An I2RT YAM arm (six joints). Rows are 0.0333 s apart.
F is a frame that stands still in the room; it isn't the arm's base.
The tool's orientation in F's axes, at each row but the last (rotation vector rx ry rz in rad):
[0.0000 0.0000 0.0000]
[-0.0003 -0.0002 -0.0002]
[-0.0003 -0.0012 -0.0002]
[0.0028 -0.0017 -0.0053]
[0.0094 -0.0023 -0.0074]
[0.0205 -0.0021 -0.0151]
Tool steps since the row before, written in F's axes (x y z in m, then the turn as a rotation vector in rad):
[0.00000 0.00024 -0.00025 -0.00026 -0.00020 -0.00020]
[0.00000 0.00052 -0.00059 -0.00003 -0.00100 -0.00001]
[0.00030 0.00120 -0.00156 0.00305 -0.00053 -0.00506]
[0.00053 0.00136 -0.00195 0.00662 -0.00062 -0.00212]
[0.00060 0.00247 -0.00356 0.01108 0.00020 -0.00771]
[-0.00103 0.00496 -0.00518 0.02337 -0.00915 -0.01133]
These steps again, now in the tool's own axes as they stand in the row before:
[0.00000 0.00024 -0.00025 -0.00026 -0.00020 -0.00020]
[0.00000 0.00052 -0.00059 -0.00003 -0.00100 -0.00001]
[0.00030 0.00120 -0.00156 0.00304 -0.00053 -0.00506]
[0.00052 0.00136 -0.00195 0.00662 -0.00059 -0.00213]
[0.00057 0.00244 -0.00358 0.01106 0.00021 -0.00774]
[-0.00111 0.00484 -0.00528 0.02348 -0.00903 -0.01119]

